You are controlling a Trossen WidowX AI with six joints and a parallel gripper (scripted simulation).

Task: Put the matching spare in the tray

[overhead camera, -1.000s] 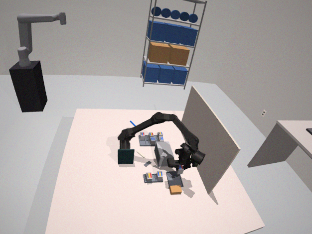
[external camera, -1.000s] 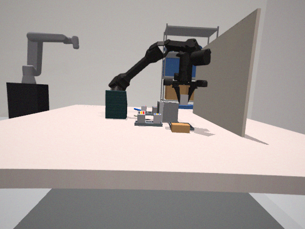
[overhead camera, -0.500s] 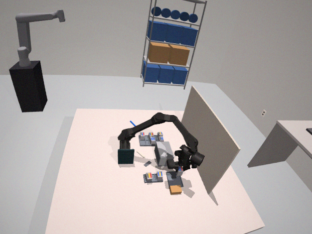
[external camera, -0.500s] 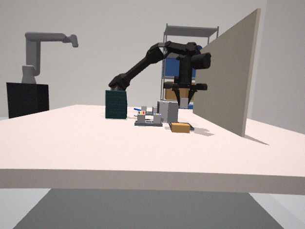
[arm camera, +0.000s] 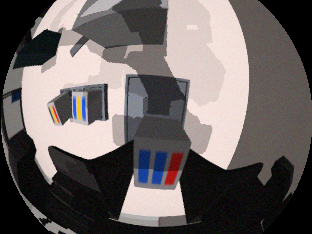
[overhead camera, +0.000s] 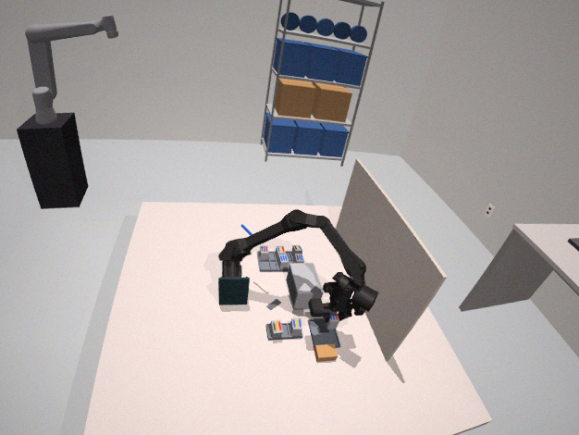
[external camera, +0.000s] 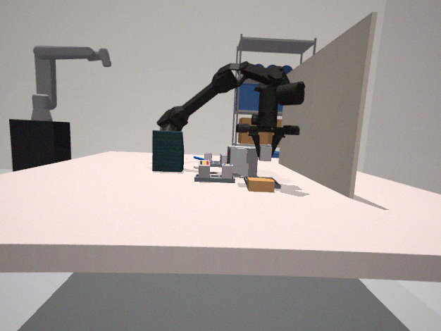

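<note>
My gripper tip is 8 cm above the dark tray, 1 cm to the right of it and 1 cm past it. Round my gripper tip: rack 15 cm behind, 8 cm below, 4 cm to the left; orange block 8 cm to the right, 7 cm below, 3 cm behind; grey mounted unit 22 cm to the left, 3 cm below, 3 cm behind.
</note>
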